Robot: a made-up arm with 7 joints.
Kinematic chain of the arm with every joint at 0, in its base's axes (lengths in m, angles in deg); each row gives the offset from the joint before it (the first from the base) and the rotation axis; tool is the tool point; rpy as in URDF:
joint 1: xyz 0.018 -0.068 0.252 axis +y
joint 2: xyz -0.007 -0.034 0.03 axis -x
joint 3: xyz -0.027 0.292 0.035 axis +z
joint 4: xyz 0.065 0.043 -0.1 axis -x
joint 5: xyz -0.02 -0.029 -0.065 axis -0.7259 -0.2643 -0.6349
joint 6: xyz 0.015 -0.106 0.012 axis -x
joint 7: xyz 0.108 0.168 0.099 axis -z
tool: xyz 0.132 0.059 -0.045 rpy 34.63 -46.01 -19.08
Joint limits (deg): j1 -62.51..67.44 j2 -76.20..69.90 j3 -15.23..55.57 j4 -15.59..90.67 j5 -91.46..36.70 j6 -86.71..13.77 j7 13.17..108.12
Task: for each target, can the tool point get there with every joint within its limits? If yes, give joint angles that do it. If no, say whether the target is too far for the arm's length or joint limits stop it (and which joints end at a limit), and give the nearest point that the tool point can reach.
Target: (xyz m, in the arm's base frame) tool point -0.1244 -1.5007 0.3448
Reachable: no: too far | nearest point -0.1432 -0.2547 0.5102 | short by 1.257 m
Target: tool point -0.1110 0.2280 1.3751
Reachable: no: too far | nearest point -0.0601 0.1666 0.9320 | short by 0.450 m
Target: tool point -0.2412 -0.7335 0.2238
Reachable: no: joint limits stop it (at a limit: joint 1, joint 2, joint 3, joint 5, joint 6, joint 7) | nearest point -0.1407 -0.2392 0.0074 | short by 0.549 m
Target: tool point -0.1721 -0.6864 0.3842
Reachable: no: joint limits stop it (at a limit: joint 1, joint 2, joint 3, joint 5, joint 6, joint 7) | nearest point -0.1376 -0.2539 0.5051 | short by 0.450 m
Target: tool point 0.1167 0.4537 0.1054
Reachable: yes | joints 2.09 7.32 49.11 41.28 -23.00 -3.22 34.45
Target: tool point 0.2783 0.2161 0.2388
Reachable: yes | joints -22.64 16.71 13.81 69.44 -35.92 -16.31 80.28
